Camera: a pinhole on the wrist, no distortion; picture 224 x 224 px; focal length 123.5 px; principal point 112.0 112.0 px. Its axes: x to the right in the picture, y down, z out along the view. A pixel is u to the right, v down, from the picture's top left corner.
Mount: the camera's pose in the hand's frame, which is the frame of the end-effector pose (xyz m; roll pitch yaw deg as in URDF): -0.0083 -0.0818 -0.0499 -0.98 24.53 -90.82
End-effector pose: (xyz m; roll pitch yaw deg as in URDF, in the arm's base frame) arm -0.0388 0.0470 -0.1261 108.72 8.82 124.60
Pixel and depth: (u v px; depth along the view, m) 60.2 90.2 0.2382
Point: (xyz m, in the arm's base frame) 0.1397 0.0861 -0.2690
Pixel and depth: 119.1 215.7 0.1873
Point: -0.0628 0.1748 -0.3448
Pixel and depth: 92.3 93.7 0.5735
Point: 0.3791 0.1602 -0.4961
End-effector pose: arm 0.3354 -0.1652 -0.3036 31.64 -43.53 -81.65
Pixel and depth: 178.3 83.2 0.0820
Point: 0.2055 -0.2173 -0.3773
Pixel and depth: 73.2 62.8 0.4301
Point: -0.0322 0.0950 -0.2277
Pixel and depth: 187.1 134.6 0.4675
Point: -0.2337 -0.3502 -0.2949
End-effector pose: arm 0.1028 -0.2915 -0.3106 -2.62 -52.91 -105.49
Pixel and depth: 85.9 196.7 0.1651
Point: 0.0007 -0.2323 -0.1537
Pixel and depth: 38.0 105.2 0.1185
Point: 0.0640 -0.1980 -0.2661
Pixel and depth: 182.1 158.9 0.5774
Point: -0.4373 0.0260 0.0788
